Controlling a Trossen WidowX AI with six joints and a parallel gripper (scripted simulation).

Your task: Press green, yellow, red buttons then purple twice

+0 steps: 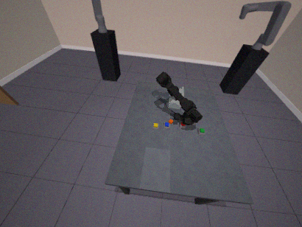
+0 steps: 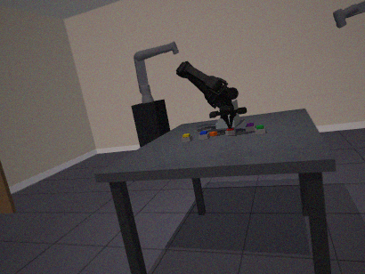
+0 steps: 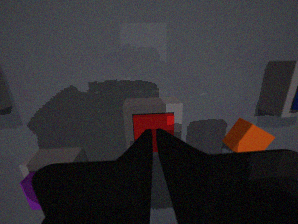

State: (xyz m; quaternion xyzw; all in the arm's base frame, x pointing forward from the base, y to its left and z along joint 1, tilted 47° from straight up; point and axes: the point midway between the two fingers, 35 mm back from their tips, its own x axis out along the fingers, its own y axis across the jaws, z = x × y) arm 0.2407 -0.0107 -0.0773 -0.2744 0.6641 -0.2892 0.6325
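Now: gripper tip 10 mm above the red button. Round my gripper tip: blue button: 140 mm to the right, 30 mm ahead; then orange block: 100 mm to the right, 20 mm below, 20 mm behind; then purple button: 100 mm to the left, 50 mm behind.
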